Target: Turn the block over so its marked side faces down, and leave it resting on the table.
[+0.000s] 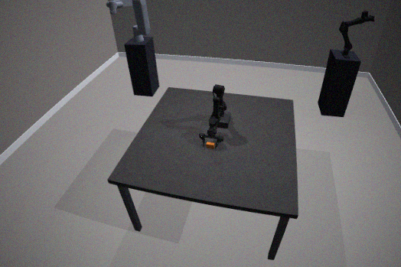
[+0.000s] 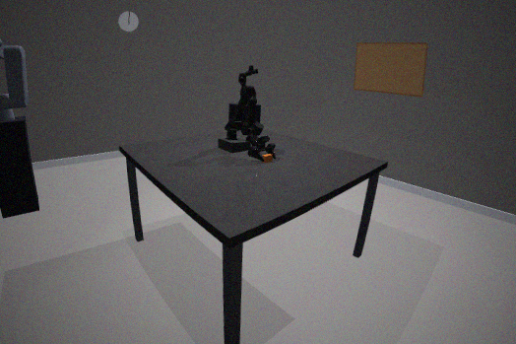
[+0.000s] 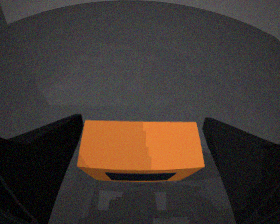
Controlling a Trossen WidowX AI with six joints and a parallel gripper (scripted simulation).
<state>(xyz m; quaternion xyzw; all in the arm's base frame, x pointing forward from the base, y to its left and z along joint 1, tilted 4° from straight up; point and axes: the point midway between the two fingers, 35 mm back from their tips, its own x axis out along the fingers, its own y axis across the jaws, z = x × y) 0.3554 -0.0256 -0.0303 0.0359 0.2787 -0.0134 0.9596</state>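
Now: the orange block 30 mm behind my gripper tip.
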